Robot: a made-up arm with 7 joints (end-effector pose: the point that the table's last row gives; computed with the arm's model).
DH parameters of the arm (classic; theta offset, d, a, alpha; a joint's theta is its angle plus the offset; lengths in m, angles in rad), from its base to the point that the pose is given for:
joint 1: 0 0.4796 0 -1.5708
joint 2: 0 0 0 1.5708
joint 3: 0 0.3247 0.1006 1.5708
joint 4: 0 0 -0.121 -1.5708
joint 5: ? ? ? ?
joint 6: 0 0 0.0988 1.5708
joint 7: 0 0 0 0
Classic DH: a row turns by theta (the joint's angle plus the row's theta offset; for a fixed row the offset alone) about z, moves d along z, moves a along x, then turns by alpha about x.
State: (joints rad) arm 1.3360 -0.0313 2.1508 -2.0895 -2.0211 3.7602 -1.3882
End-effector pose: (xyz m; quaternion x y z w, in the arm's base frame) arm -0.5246 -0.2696 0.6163 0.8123 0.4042 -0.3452 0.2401
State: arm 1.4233 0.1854 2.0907 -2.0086 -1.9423 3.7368 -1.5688
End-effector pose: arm -0.5241 -0.2478 0.7356 0.7218 0.4123 -0.4725 0.2929
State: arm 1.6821 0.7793 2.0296 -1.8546 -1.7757 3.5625 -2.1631
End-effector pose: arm -0.5167 -0.1187 0.9286 0.4939 0.3415 -0.7306 0.3252
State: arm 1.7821 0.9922 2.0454 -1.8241 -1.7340 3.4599 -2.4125
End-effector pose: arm -0.5256 -0.0714 0.9549 0.4476 0.2996 -0.7857 0.3042
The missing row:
joint 5: 0 0.563 0 1.5708
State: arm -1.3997 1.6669 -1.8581 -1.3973 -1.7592 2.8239 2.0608
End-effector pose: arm -0.5654 -0.6420 0.5292 0.4026 -0.2675 -0.4070 0.7751
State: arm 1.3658 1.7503 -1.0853 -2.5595 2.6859 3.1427 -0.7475
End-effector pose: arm 0.3667 -0.2348 0.3396 0.6275 -0.3968 0.5116 0.4325
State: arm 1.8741 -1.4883 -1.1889 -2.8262 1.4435 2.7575 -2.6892
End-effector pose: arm 0.3353 0.3246 0.5320 -0.3323 -0.4578 -0.5513 0.6132
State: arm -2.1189 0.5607 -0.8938 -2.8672 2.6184 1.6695 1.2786
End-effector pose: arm -0.2885 0.1139 0.1140 0.8192 -0.1260 -0.3973 0.3940
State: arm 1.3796 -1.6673 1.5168 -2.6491 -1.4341 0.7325 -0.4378
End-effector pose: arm -0.4506 0.2570 0.5956 0.4432 -0.1244 0.5656 0.6843
